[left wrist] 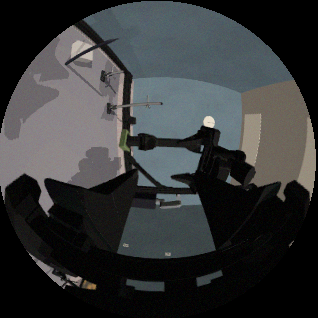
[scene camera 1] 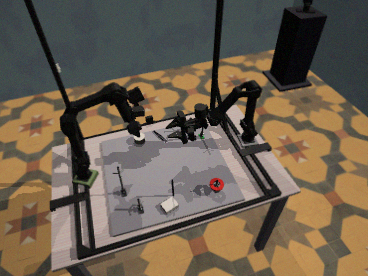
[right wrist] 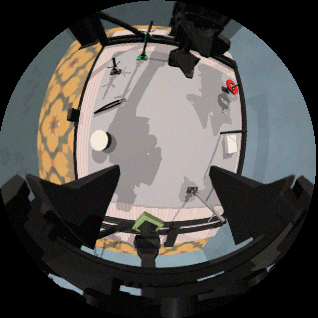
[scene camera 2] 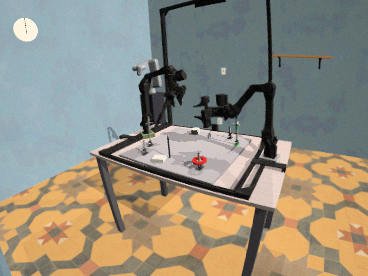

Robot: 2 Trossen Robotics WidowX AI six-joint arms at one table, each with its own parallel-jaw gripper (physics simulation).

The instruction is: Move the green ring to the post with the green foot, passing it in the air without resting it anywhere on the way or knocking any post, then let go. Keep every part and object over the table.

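Frame: origin at the left arm's base, x right, y up, z back, level; centimetres.
Seen in the pictures: left gripper, fingertip midpoint: (left wrist: 166,173) (scene camera 1: 166,132) (right wrist: 195,68) (scene camera 2: 193,111); right gripper, fingertip midpoint: (left wrist: 173,160) (right wrist: 165,169) (scene camera 2: 177,106); left arm's base at its link origin: (scene camera 1: 247,139) (scene camera 2: 270,155); right arm's base at its link origin: (left wrist: 128,140) (scene camera 1: 84,175) (right wrist: 147,226) (scene camera 2: 147,132).
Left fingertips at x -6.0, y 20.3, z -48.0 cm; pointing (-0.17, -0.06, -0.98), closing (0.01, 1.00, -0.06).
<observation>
Offsets run from my left fingertips to a thing's top centre. "spot": to the spot under its first point.
The green ring does not show in any current view. The post with the green foot @(spot: dx +14.6, dy -21.3, dz +22.0 cm) (scene camera 1: 201,136) (scene camera 2: 237,144) (right wrist: 142,57) stands upright near the back right, and a small green part shows higher on its pole in scene camera 2. My left gripper (scene camera 1: 170,130) (scene camera 2: 201,111) is open and empty, above the back of the mat and left of that post in scene camera 1. My right gripper (scene camera 1: 135,129) (scene camera 2: 178,103) (right wrist: 165,169) is open and empty, high above the back left, facing the left gripper across a gap.
A red ring @(dx -23.3, dy -16.9, dz +20.8 cm) (scene camera 1: 212,185) (scene camera 2: 195,160) (right wrist: 229,85) is around a post at the front right. A white block @(dx -28.2, dy -20.3, dz -3.7 cm) (scene camera 1: 169,206) (scene camera 2: 159,158) lies beside a dark post @(dx -22.4, dy -8.3, dz -1.0 cm) (scene camera 1: 173,189) (scene camera 2: 169,146). More posts stand at the left. A white cylinder @(dx +19.4, dy -18.8, dz -14.7 cm) (scene camera 1: 139,137) (right wrist: 101,140) stands at the back.
</observation>
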